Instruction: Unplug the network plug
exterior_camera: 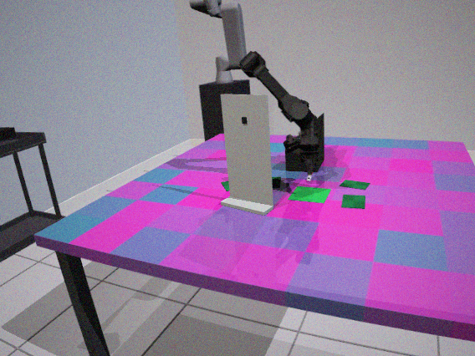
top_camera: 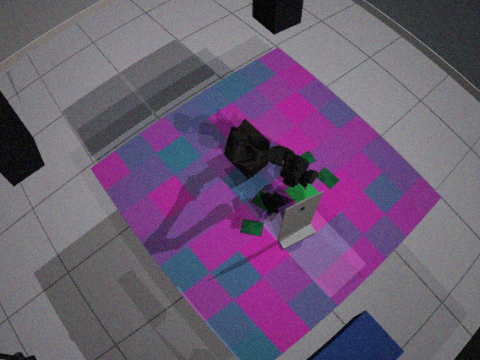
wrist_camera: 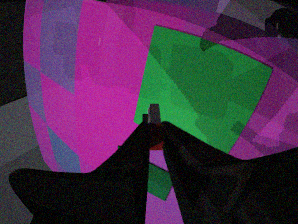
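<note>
My gripper tip is 70 mm above the green marked square and 10 mm past it. The rest, counted from my gripper tip: grey panel: 160 mm to the right, 130 mm ahead, 90 mm above; then network plug: right at my gripper tip.
</note>
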